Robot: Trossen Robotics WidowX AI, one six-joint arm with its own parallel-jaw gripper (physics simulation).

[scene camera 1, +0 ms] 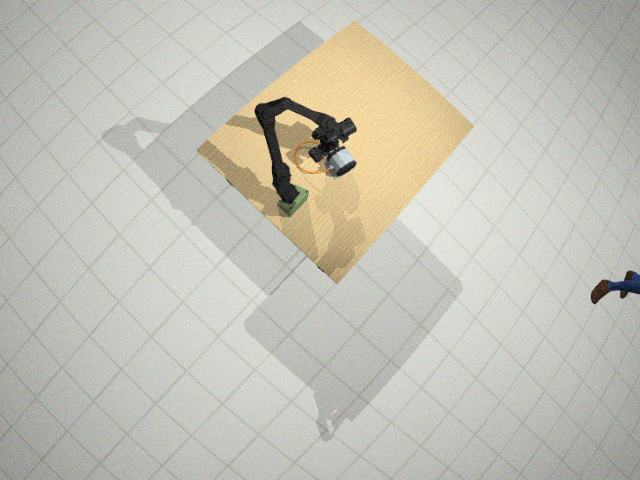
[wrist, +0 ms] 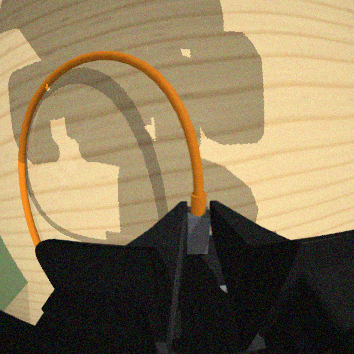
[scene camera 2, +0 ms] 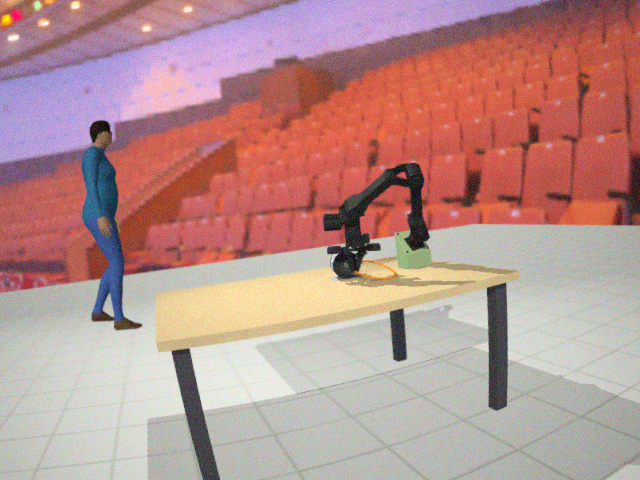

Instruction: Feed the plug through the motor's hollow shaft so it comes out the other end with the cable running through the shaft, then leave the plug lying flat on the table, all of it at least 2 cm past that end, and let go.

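Seen in the pictures: gripper, fingertip midpoint: (scene camera 1: 326,151) (wrist: 197,207) (scene camera 2: 355,272); arm's base at its link origin: (scene camera 1: 290,197) (scene camera 2: 414,242).
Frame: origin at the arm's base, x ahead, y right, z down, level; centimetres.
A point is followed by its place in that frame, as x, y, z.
Note:
The motor (scene camera 1: 341,161) {26.0, 7.6, -0.5} (scene camera 2: 343,264) {31.0, 3.0, 3.6} is a short light-grey cylinder with black ends, lying on its side on the table (scene camera 1: 408,98) {82.9, 13.6, 9.3} (scene camera 2: 248,304) {72.3, -8.9, 9.3}. My gripper (wrist: 197,207) {28.9, -1.5, 6.7} is shut on the plug (wrist: 198,235) {28.4, 0.2, 6.2}, a small grey block with an orange sleeve, which points back under the fingers in the wrist view. The gripper is low, close beside the motor in both scene views; its tips and the plug are hidden there. The orange cable (scene camera 1: 295,156) {18.3, -11.8, 8.8} (scene camera 2: 395,273) {16.7, -9.3, 8.6} (wrist: 105,55) {25.9, -12.5, 8.1} arcs from the plug in a wide loop and back towards the motor. Whether the plug touches the shaft is hidden.
The arm's green base (scene camera 1: 293,202) {-1.8, 2.6, -3.0} (scene camera 2: 413,256) {3.3, -3.0, 4.8} stands at the table edge, on the cable loop's side of the motor. The black arm (scene camera 1: 271,139) {8.5, -15.8, -20.4} (scene camera 2: 382,186) {23.7, -17.7, -22.8} arches over the table. A person (scene camera 2: 100,186) stands on the floor beyond the table.

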